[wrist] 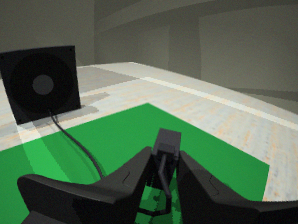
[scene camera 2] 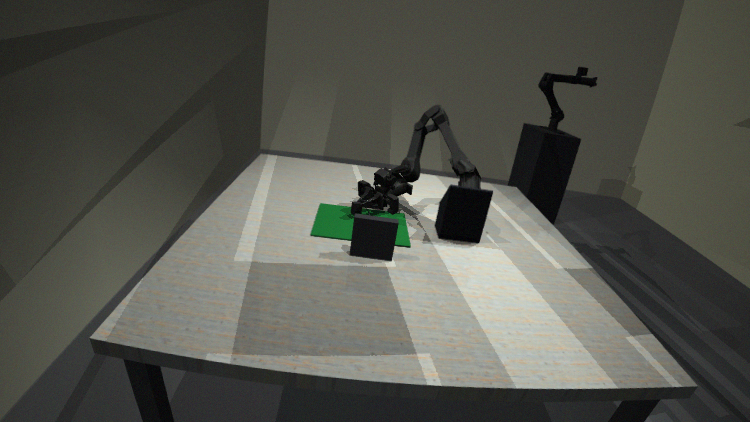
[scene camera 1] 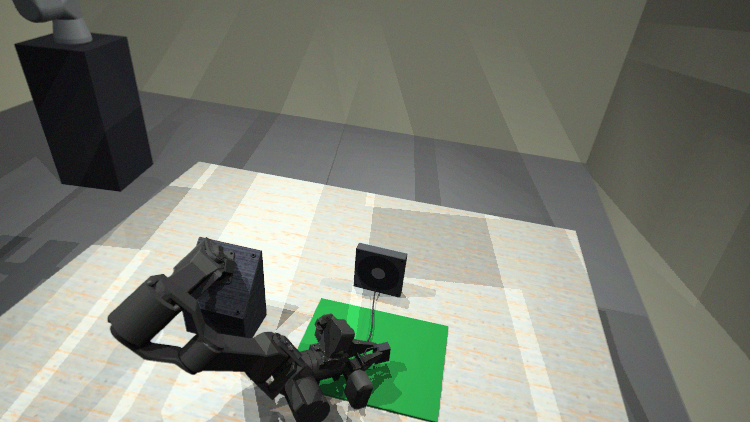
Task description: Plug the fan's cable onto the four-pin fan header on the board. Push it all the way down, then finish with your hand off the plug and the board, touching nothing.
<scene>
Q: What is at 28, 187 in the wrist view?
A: My gripper.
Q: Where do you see a fan cable plug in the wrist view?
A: At 168, 143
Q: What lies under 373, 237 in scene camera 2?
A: A black fan.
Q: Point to a black fan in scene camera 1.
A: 375, 267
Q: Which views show my gripper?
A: The wrist view, scene camera 2 and scene camera 1: all of them.
</scene>
